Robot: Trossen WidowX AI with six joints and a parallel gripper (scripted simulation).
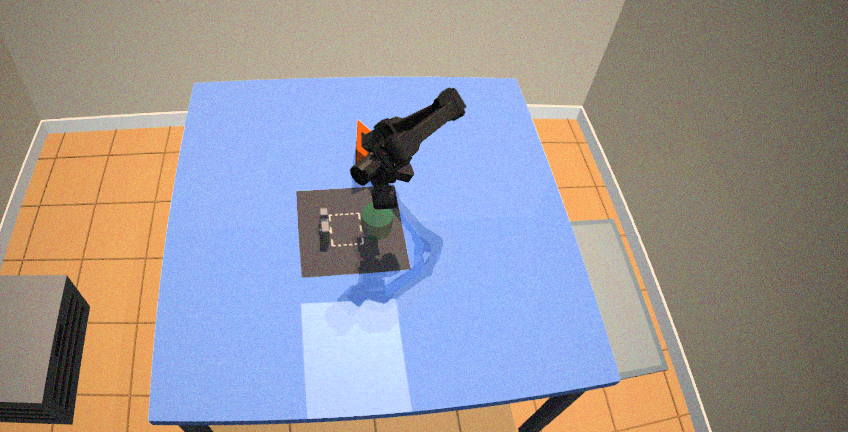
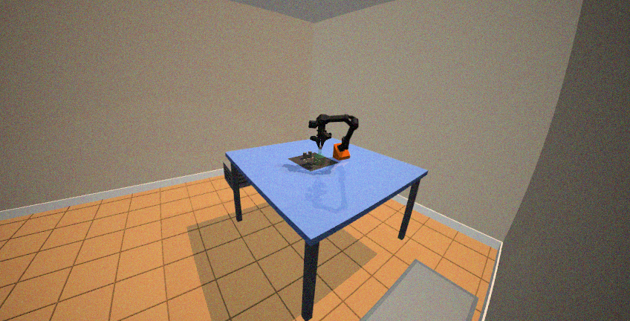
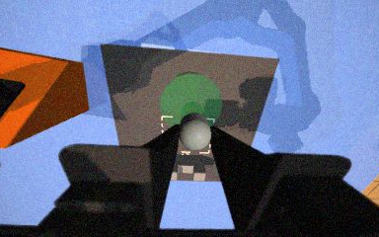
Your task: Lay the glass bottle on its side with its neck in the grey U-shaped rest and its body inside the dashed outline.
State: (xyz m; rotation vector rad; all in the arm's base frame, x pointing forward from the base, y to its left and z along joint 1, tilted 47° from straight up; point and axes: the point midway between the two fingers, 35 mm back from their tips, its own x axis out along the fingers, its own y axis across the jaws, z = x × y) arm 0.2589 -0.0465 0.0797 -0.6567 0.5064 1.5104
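The glass bottle lies 50 mm below my gripper tip. The rest, counted from my gripper tip: dark mat (140 mm below, 80 mm to the right, 10 mm ahead).
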